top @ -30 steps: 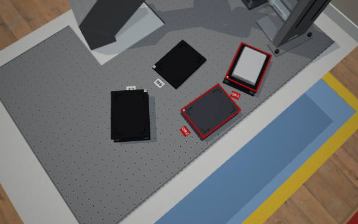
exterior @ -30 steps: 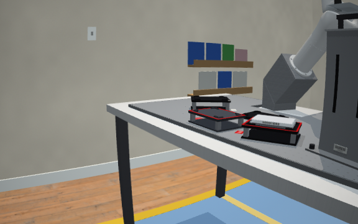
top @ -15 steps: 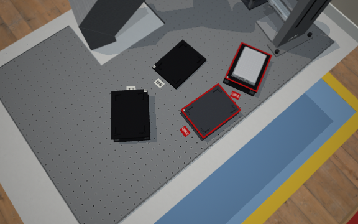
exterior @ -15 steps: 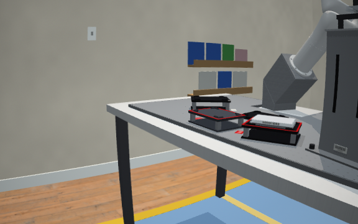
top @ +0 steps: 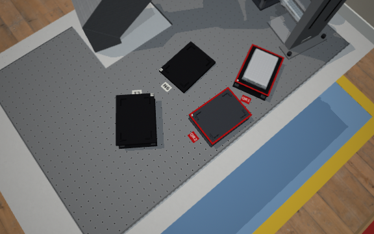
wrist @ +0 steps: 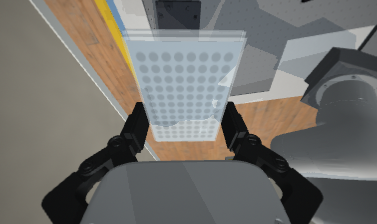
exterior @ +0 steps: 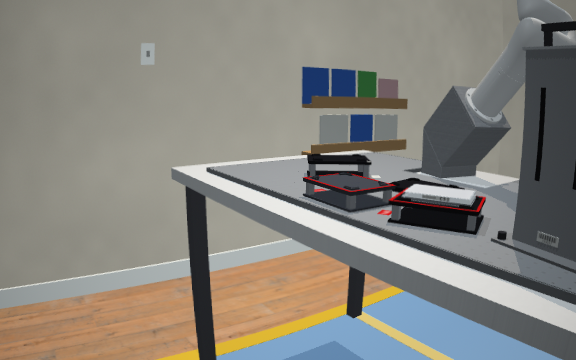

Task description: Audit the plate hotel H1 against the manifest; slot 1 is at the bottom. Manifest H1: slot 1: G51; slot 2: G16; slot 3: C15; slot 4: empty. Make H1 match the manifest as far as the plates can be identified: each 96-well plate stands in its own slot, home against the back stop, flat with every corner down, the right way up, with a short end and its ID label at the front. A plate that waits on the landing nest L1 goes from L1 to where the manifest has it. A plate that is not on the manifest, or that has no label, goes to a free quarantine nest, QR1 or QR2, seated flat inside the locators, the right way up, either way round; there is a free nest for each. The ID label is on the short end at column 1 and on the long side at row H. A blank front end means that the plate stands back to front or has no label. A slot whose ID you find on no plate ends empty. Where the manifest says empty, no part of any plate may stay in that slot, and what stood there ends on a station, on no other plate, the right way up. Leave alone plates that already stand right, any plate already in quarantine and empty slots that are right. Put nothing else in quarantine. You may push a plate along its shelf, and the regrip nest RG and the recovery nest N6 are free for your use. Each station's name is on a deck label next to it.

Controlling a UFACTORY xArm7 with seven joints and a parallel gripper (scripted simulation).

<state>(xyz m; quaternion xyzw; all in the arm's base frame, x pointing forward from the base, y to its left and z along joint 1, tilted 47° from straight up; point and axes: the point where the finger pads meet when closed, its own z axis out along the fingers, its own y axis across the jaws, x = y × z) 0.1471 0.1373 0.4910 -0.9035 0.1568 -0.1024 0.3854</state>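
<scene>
The regrip nest RG lies 35 cm below my hand and 2 cm to the left of it. Round my hand: handle (26 cm ahead, 6 cm below, 4 cm to the right); RG deck label (41 cm below, 11 cm behind, 4 cm to the left); plate hotel H1 (26 cm ahead, 25 cm below, 4 cm to the right).
</scene>
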